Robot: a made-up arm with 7 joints.
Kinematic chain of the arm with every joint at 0, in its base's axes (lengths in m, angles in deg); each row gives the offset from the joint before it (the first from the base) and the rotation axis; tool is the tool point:
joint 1: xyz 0 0 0 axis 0 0.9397 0.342
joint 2: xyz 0 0 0 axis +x
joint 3: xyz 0 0 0 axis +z
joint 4: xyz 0.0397 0 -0.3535 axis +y
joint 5: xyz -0.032 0 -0.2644 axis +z
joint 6: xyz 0 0 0 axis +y
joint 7: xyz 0 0 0 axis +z
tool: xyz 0 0 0
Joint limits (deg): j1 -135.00..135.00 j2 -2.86..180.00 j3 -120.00..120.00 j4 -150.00..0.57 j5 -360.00..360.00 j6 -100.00..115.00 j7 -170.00..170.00
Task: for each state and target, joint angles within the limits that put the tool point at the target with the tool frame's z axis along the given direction. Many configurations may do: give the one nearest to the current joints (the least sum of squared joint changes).
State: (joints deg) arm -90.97 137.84 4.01 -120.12 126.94 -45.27 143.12
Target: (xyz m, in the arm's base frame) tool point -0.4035 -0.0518 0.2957 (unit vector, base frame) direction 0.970 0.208 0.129
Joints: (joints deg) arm -83.32 169.82 35.11 -86.29 136.37 -72.06 143.12
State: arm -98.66 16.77 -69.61 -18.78 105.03 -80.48 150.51
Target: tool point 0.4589 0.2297 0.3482 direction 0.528 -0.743 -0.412
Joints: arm -116.59 54.70 -51.88 -4.27 121.31 -84.25 150.51
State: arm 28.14 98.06 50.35 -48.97 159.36 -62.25 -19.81
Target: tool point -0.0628 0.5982 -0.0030 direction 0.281 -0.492 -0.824
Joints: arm 62.59 82.83 38.10 -43.17 133.41 -74.44 -19.81
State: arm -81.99 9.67 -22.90 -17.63 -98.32 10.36 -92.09
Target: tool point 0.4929 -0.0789 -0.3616 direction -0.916 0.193 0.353
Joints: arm -44.80 5.85 -22.17 -28.95 -76.13 5.44 -92.09
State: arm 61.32 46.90 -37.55 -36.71 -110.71 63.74 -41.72
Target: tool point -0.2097 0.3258 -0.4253 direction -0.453 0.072 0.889
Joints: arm 35.84 58.89 -58.64 -58.50 -132.72 36.81 -41.72
